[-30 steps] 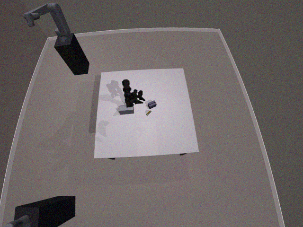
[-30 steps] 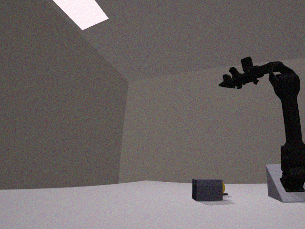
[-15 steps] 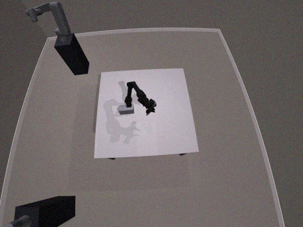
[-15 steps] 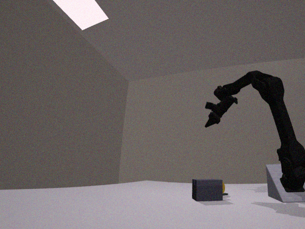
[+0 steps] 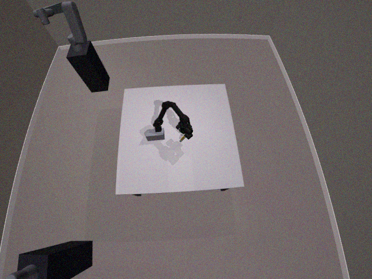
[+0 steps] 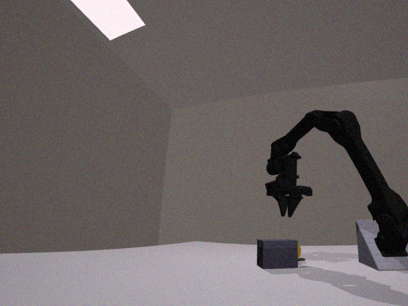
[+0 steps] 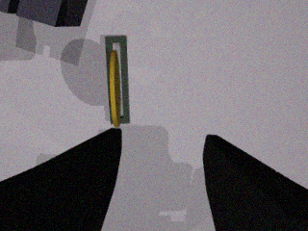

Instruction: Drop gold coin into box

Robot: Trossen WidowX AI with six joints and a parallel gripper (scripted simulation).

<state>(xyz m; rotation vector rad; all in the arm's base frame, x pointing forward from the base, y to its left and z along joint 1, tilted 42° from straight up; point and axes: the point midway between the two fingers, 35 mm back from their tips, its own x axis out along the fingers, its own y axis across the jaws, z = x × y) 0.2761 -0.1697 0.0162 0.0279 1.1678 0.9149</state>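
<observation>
My gripper tip is now 2 cm past the coin, 2 cm to the right of it and 11 cm above it.
</observation>
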